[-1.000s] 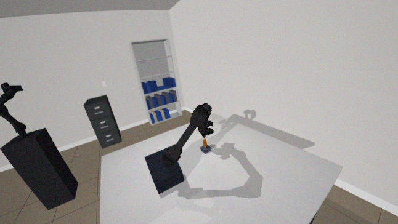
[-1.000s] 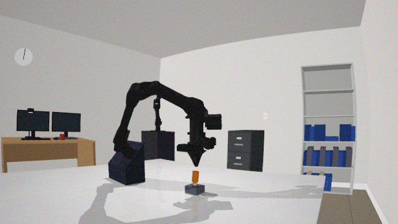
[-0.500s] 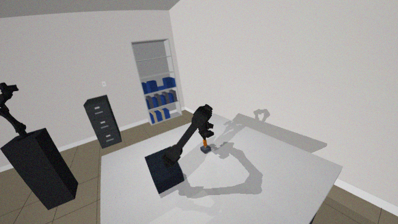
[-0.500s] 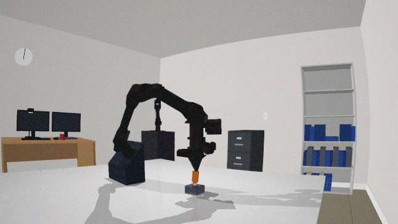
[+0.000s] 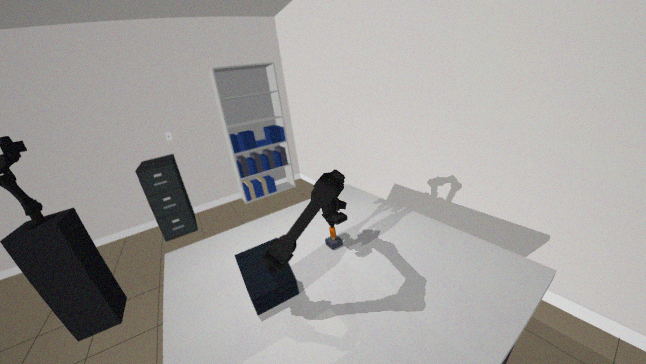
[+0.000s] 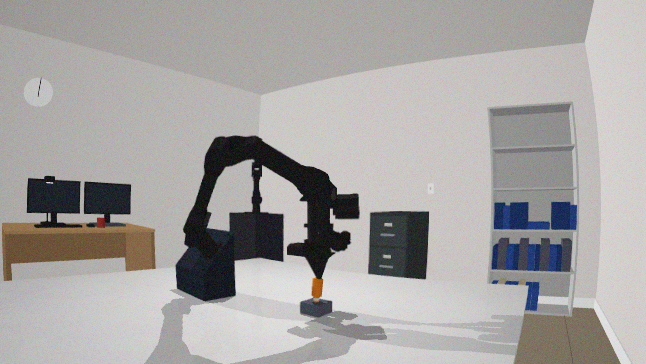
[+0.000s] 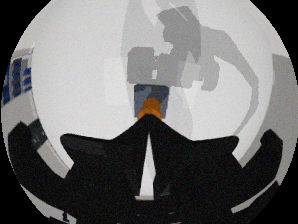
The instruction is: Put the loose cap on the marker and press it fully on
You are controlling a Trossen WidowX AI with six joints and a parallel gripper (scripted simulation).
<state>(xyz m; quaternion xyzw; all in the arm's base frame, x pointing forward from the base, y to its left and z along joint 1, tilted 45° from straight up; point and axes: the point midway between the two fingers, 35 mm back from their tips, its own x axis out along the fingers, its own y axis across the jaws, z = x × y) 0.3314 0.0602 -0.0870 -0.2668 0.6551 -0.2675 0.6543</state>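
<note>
The orange cap lies 20 mm below my gripper tip.
</note>
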